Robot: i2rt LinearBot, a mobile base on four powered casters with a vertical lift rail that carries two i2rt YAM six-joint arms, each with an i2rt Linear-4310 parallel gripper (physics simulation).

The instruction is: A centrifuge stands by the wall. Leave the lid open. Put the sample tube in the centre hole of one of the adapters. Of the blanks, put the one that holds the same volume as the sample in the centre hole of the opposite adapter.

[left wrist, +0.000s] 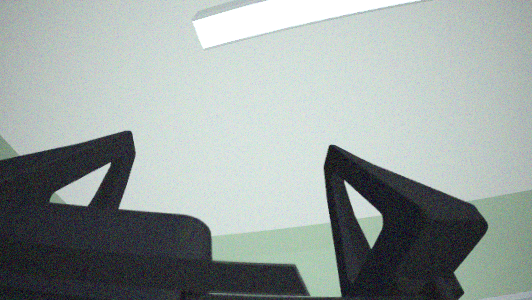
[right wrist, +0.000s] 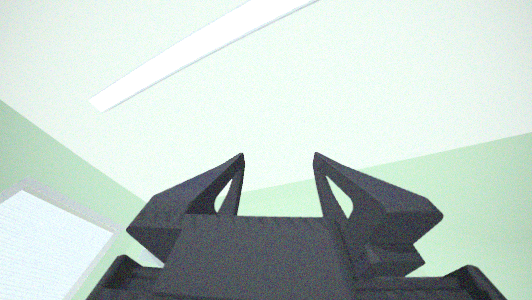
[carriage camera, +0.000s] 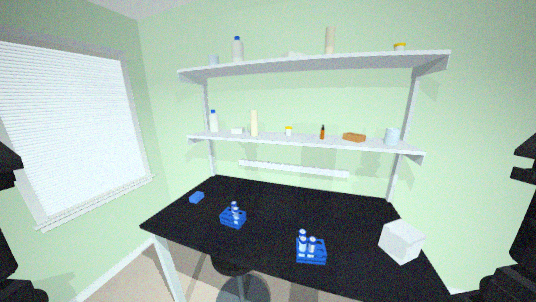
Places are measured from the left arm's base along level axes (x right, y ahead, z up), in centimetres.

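Pixels of known places: left gripper, between the fingertips: (left wrist: 230, 149); right gripper, between the fingertips: (right wrist: 278, 158).
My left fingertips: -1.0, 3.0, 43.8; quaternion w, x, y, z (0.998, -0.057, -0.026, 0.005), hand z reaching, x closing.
Observation:
Behind a point stands the place of what it marks, as x, y, z.
In the carriage camera, a blue rack (carriage camera: 233, 218) at the middle left of the black table holds blue-capped tubes (carriage camera: 235, 210) @(16.5, 63.2, -14.0). A second blue rack (carriage camera: 319, 254) @(56.0, 40.0, -20.2) nearer the front right holds several blue-capped tubes (carriage camera: 303, 242) @(48.9, 41.6, -14.5) at its left side. Which tube is the sample and which are blanks I cannot tell. The centrifuge does not show in these views. My left gripper (left wrist: 230, 149) @(-1.0, 3.0, 43.8) is open and empty, raised, with the ceiling behind it. My right gripper (right wrist: 278, 158) @(66.0, 1.9, 44.5) is partly open and empty, also raised towards the ceiling. Both stand well away from the racks.
The black table (carriage camera: 270, 200) @(36.6, 89.5, -26.1) stands by the wall, with a white box (carriage camera: 401, 241) @(91.8, 38.9, -14.8) at its right and a small blue block (carriage camera: 196, 197) @(-16.7, 88.4, -22.2) at its back left. Two shelves with bottles hang above. A stool (carriage camera: 232, 265) @(12.3, 58.9, -51.5) stands at the table's front edge. A window is at the left.

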